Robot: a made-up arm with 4 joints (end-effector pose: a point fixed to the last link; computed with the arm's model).
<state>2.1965 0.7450 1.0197 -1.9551</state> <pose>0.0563 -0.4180 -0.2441 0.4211 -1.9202 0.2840</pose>
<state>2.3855 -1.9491 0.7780 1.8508</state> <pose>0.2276 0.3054 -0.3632 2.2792 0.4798 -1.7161</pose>
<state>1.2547 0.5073 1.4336 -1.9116</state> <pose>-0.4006 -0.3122 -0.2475 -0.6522 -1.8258 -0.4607</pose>
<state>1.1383 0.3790 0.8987 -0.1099</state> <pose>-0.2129 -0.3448 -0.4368 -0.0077 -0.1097 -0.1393</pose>
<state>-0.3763 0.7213 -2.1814 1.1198</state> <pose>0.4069 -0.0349 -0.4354 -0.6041 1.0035 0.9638</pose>
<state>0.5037 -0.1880 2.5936 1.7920</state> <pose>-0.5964 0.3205 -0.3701 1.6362 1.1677 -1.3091</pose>
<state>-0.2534 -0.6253 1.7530 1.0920</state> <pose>-0.6051 0.1952 -0.4374 0.7488 0.9062 -1.2323</pose>
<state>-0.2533 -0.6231 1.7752 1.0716</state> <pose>-0.6047 0.2029 -0.4387 0.7477 0.8829 -1.2594</pose>
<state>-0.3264 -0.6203 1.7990 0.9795</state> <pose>-0.5865 0.2475 -0.4443 0.7321 0.7819 -1.3735</pose>
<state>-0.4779 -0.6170 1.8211 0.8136</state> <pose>-0.5417 0.3247 -0.4522 0.6802 0.6085 -1.5788</pose>
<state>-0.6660 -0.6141 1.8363 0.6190</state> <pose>-0.4754 0.4051 -0.4573 0.5818 0.4213 -1.8195</pose>
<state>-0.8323 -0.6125 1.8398 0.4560</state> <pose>-0.4097 0.4626 -0.4581 0.4682 0.2813 -2.0179</pose>
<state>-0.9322 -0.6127 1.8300 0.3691</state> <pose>-0.3693 0.4891 -0.4573 0.3959 0.2142 -2.1206</pose>
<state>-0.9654 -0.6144 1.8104 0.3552</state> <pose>-0.3583 0.4927 -0.4571 0.3831 0.2044 -2.1344</pose>
